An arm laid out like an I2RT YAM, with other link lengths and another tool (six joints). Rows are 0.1 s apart.
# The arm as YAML. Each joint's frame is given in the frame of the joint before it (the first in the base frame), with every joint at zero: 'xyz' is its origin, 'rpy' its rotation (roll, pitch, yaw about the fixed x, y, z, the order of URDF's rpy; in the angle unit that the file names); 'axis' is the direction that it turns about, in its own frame. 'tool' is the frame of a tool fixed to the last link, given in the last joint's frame.
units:
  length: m
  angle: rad
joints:
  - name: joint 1
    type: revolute
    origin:
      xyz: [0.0, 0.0, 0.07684]
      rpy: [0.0, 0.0, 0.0]
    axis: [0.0, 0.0, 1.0]
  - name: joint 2
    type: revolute
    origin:
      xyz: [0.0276, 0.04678, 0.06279]
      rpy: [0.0, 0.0, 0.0]
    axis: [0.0, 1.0, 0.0]
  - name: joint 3
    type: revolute
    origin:
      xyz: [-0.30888, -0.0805, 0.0]
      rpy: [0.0, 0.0, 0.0]
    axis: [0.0, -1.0, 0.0]
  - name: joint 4
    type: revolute
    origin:
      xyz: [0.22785, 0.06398, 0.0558]
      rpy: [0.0, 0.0, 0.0]
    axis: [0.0, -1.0, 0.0]
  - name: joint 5
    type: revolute
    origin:
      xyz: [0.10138, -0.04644, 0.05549]
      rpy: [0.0, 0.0, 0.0]
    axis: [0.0, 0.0, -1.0]
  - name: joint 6
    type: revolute
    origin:
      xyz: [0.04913, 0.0, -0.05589]
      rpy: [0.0, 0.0, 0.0]
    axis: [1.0, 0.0, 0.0]
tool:
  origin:
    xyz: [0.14, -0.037, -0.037]
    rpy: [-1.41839, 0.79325, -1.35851]
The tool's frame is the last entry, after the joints.
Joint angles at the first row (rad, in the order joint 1, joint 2, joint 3, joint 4, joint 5, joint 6):
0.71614, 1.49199, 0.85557, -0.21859, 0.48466, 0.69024
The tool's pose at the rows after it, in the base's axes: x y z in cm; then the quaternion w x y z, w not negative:
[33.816 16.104 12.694 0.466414 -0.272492 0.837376 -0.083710]
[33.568 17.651 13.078 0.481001 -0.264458 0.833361 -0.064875]
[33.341 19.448 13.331 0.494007 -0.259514 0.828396 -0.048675]
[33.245 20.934 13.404 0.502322 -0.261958 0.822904 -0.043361]
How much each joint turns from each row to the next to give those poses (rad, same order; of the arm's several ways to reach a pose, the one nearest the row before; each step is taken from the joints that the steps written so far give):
0.03048, 0.00208, 0.01637, -0.00604, 0.02600, 0.03280
0.03158, -0.00669, -0.00364, 0.02579, 0.00043, 0.03494
0.03868, 0.00661, 0.00153, 0.02896, 0.00913, 0.03297
0.03548, 0.01922, 0.00817, 0.02225, 0.01955, 0.01428

